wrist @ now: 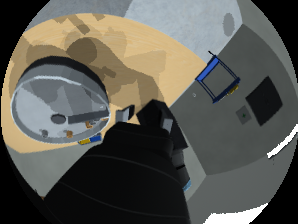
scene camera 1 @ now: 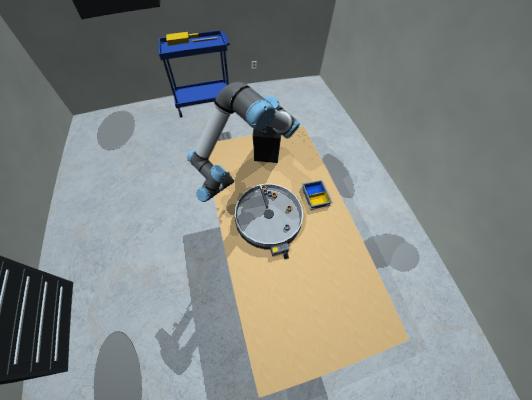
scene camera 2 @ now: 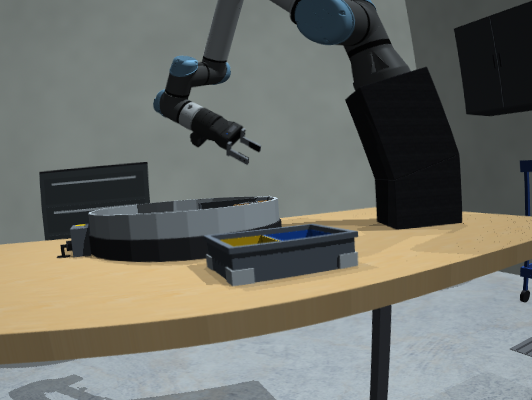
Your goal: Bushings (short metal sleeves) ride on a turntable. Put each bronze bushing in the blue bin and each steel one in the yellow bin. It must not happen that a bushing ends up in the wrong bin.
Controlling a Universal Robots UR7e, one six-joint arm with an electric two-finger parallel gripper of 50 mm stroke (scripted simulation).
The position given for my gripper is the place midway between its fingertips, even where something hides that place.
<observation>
In view: my gripper (scene camera 2: 254, 155), a blue bin (scene camera 2: 247, 257) and a round grey turntable (scene camera 1: 262, 224).
My gripper is seen too in the wrist view (wrist: 146, 112). The round grey turntable is seen too in the wrist view (wrist: 40, 103).
</observation>
